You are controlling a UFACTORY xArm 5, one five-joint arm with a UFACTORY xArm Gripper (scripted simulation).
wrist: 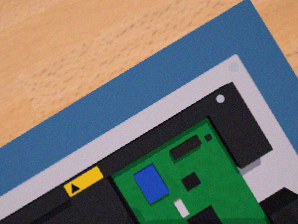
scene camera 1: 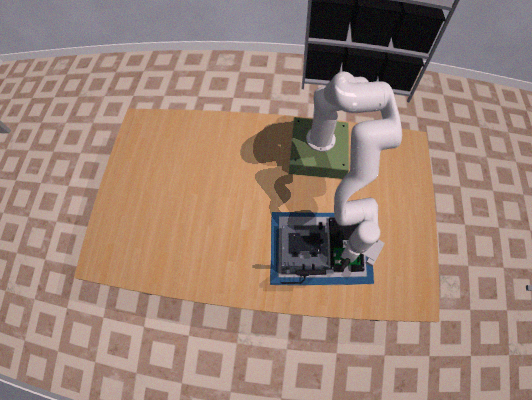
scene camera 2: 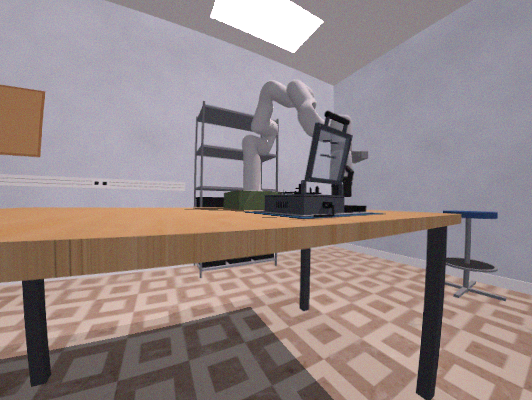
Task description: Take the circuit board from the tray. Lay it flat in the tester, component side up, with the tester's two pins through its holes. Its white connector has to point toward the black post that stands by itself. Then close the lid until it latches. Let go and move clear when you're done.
Note:
I see a green circuit board (wrist: 186, 172) and a tester lid (scene camera 2: 329, 151).

